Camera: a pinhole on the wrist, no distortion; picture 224 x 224 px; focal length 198.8 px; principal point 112.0 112.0 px. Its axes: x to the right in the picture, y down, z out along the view. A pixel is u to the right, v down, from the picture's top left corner.
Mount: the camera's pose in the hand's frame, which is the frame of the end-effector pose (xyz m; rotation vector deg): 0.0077 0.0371 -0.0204 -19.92 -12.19 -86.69
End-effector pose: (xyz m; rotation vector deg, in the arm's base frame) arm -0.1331 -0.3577 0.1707 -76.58 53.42 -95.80
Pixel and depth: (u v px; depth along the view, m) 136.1 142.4 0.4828
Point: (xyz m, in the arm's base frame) 0.3058 -0.5641 0.1597
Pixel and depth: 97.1 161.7 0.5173
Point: 0.3054 -0.6554 0.0862
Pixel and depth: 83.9 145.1 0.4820
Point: 0.2765 -0.6105 0.0454
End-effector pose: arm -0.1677 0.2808 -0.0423 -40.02 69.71 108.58
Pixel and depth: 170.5 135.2 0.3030
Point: -0.2705 0.5532 0.0481
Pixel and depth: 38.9 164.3 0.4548
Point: -0.5629 0.5443 0.1497
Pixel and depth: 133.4 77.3 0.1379
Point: -0.2290 0.3673 0.0427
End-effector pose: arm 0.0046 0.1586 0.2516 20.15 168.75 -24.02
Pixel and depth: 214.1 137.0 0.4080
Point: -0.0493 0.0422 -0.1700
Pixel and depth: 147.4 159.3 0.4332
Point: -0.0636 0.1849 -0.1864
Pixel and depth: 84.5 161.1 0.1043
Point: -0.0049 0.2290 0.1559
